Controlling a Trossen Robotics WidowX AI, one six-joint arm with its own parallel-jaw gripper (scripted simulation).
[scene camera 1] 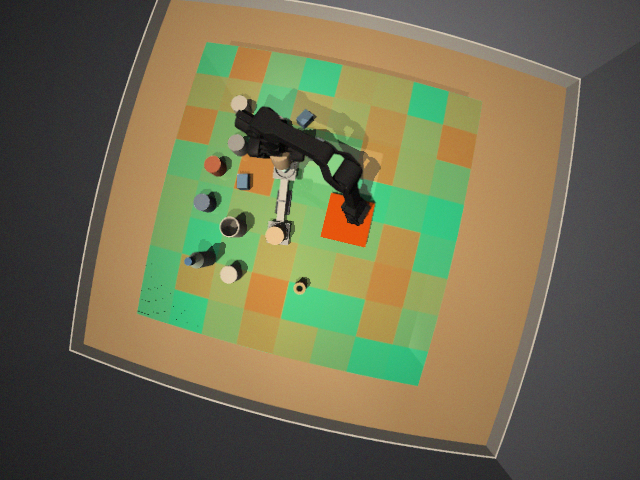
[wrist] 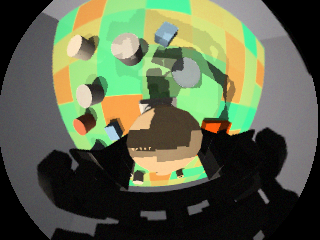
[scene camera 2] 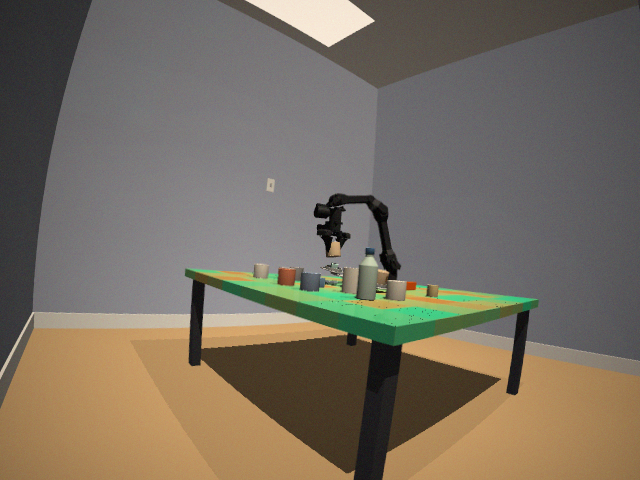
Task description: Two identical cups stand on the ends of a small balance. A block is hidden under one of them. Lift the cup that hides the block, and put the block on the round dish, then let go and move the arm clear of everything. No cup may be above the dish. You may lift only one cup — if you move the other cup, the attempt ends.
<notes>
The gripper (scene camera 1: pixel 281 158) carries a tan cup (wrist: pixel 164 138). Also in view: a bottle (scene camera 2: pixel 368 270) and a balance (scene camera 1: pixel 290 175).
The gripper also shows in the wrist view (wrist: pixel 162 128). The wrist view misses the bottle, which is hidden by the gripper.
</notes>
